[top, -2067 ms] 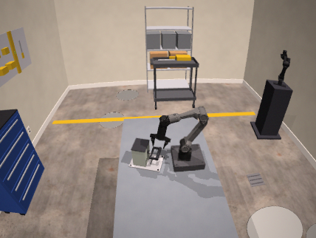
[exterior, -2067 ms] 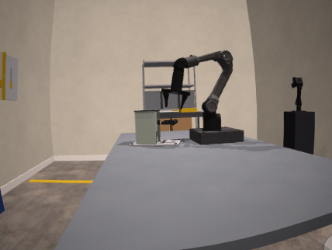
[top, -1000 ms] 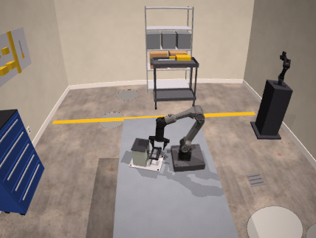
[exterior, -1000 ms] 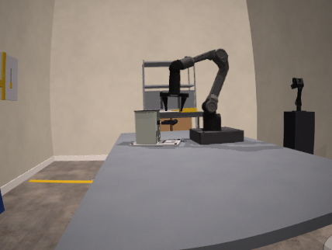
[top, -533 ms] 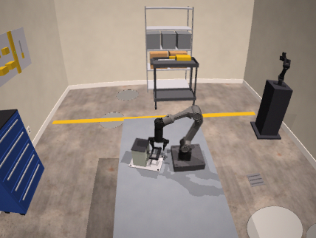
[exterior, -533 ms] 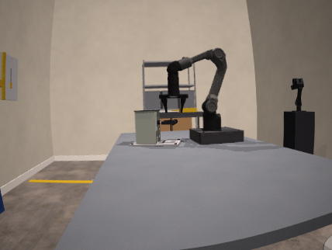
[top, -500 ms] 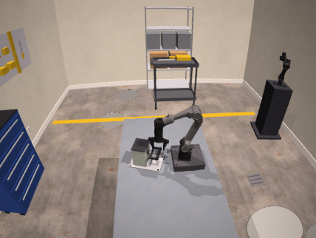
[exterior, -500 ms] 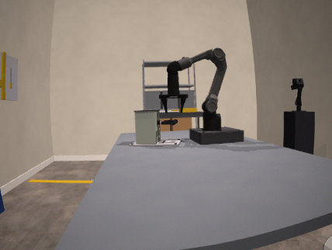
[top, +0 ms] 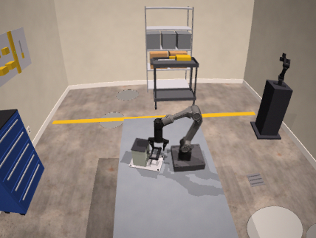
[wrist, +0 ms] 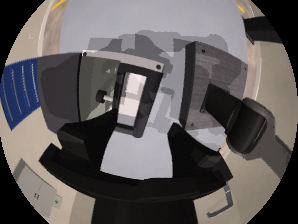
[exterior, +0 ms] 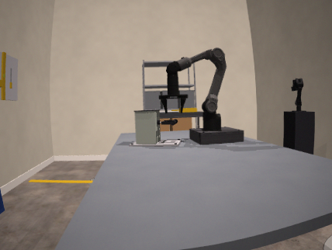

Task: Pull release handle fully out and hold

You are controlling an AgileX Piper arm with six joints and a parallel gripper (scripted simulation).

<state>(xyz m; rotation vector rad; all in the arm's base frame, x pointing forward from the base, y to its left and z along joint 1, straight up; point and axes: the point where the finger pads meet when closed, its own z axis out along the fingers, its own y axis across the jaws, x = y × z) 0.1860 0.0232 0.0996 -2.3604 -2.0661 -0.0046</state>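
My hand is 15 cm above the base plate, 9 cm short of it and 1 cm to the left of it.
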